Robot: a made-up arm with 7 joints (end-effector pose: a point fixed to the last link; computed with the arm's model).
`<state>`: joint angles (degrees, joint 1 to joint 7).
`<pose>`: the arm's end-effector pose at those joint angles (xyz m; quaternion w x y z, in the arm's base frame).
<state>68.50 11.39 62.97 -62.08 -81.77 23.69 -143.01</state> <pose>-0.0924 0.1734 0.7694 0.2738 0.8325 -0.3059 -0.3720</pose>
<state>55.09 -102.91 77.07 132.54 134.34 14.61 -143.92</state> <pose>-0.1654 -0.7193 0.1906 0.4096 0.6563 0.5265 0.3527</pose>
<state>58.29 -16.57 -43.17 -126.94 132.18 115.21 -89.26</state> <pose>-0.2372 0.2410 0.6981 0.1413 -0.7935 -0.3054 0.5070</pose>
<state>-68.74 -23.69 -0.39 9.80 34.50 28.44 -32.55</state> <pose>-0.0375 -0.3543 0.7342 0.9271 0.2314 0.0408 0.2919</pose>
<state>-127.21 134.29 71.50 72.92 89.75 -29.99 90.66</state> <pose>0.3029 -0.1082 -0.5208 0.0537 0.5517 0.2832 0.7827</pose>
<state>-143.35 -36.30 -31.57 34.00 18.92 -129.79 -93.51</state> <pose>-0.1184 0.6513 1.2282 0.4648 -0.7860 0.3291 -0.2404</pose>
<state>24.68 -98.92 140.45 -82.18 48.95 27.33 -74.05</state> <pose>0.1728 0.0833 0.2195 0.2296 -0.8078 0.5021 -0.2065</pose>
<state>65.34 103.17 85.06 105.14 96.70 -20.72 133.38</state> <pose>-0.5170 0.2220 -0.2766 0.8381 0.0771 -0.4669 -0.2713</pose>
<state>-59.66 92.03 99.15 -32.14 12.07 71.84 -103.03</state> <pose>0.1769 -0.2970 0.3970 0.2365 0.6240 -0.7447 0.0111</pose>
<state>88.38 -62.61 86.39 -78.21 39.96 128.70 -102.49</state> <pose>-0.3450 -0.6483 0.2732 0.8180 0.3145 0.4111 -0.2510</pose>
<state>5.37 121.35 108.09 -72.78 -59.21 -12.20 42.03</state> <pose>-1.0068 -0.3957 0.2525 0.9318 -0.0710 -0.1666 -0.3145</pose>
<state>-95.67 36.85 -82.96 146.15 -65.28 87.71 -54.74</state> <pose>-0.3644 -0.2536 0.6863 0.1009 -0.6858 -0.6496 0.3124</pose>
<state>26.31 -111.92 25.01 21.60 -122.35 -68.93 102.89</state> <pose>0.7046 -0.4857 -0.0705 0.5596 0.0340 -0.1276 0.8182</pose>
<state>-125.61 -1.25 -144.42 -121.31 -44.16 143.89 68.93</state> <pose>0.1664 -0.1194 0.9265 0.5739 -0.7533 -0.3007 0.1133</pose>
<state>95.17 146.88 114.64 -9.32 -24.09 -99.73 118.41</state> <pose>-0.4037 0.6662 -0.0944 0.5887 -0.4914 -0.0869 -0.6359</pose>
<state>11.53 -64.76 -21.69 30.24 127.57 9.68 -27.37</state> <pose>0.5553 0.4685 0.9807 0.4073 -0.2707 0.3520 -0.7980</pose>
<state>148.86 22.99 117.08 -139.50 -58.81 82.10 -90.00</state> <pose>0.0677 0.4464 0.4928 0.1160 -0.2912 0.5177 0.7961</pose>
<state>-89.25 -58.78 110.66 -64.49 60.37 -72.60 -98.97</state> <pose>0.0627 0.3394 -0.3743 0.6121 0.1361 -0.6816 -0.3770</pose>
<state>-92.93 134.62 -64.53 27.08 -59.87 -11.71 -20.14</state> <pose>0.0824 -0.4852 0.6586 0.1439 0.2641 0.7207 -0.6246</pose>
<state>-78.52 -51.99 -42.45 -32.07 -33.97 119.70 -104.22</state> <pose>-0.4154 0.3560 0.6193 0.3994 -0.6601 -0.5163 -0.3717</pose>
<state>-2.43 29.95 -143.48 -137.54 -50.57 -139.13 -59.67</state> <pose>-0.5119 -0.6570 -0.0093 0.6703 -0.0879 -0.6739 -0.2980</pose>
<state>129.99 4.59 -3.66 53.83 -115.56 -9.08 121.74</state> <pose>-0.6075 0.2441 0.8080 0.2224 -0.9249 -0.0688 -0.3006</pose>
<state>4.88 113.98 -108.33 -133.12 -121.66 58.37 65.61</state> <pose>-0.0216 0.3838 -0.2912 0.4473 0.8609 -0.2413 -0.0245</pose>
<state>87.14 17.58 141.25 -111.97 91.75 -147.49 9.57</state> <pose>-0.1576 -0.6045 0.6807 0.8411 -0.3054 0.3061 0.3250</pose>
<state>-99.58 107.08 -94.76 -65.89 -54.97 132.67 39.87</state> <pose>-0.1855 -0.5131 0.2698 0.8569 -0.1710 0.4172 -0.2499</pose>
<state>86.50 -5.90 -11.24 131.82 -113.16 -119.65 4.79</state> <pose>-0.3970 -0.6947 0.4635 0.9829 -0.1388 -0.1211 -0.0023</pose>
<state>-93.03 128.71 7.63 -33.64 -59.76 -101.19 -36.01</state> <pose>0.1287 -0.9852 -0.0403 0.8932 0.1249 -0.1132 0.4168</pose>
